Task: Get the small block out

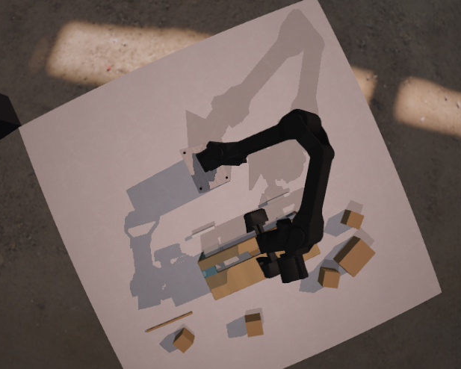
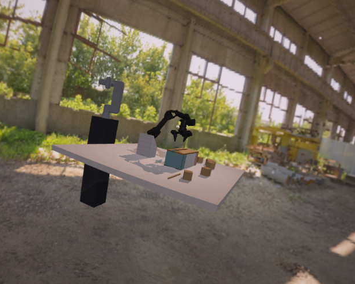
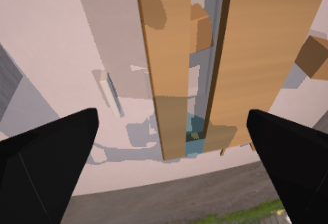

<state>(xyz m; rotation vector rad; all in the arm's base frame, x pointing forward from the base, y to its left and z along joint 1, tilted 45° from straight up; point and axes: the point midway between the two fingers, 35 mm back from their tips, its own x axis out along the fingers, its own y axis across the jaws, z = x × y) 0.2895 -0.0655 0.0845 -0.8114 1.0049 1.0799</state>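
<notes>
Right now my gripper tip is 100 mm above the brown block, 40 mm short of it and 10 mm to the left of it. Round my gripper tip: thin stick 430 mm to the right, 190 mm below, 150 mm ahead; box 130 mm below, 30 mm ahead.
</notes>
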